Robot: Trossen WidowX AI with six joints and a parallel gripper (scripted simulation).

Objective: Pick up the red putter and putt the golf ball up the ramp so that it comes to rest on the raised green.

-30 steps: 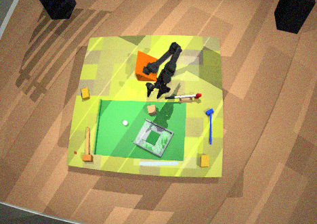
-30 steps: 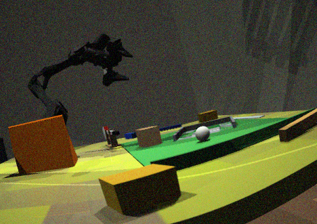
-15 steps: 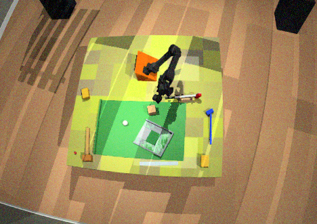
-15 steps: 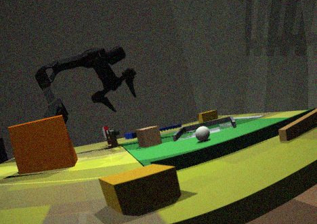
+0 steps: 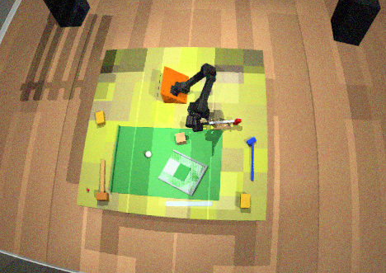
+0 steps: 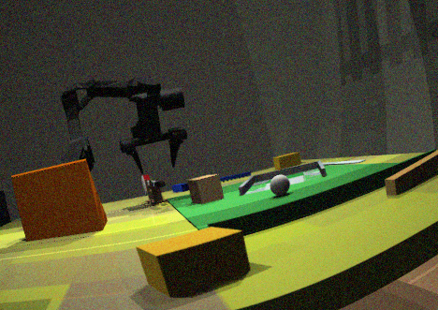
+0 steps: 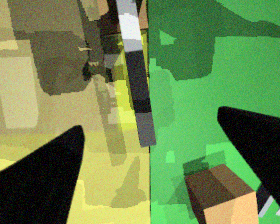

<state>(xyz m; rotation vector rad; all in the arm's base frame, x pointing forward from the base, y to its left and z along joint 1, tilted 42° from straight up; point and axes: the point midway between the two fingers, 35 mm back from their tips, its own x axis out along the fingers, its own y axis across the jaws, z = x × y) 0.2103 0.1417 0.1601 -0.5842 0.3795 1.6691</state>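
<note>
Right now my gripper tip is 120 mm to the left of the brown cube, 110 mm short of it and 70 mm above it. The rest, counted from my gripper tip: green turf: 270 mm ahead, 200 mm to the right, 100 mm below; then red putter: 120 mm to the left, 40 mm below, 30 mm behind; then blue putter: 360 mm to the left, 170 mm ahead, 80 mm below.
</note>
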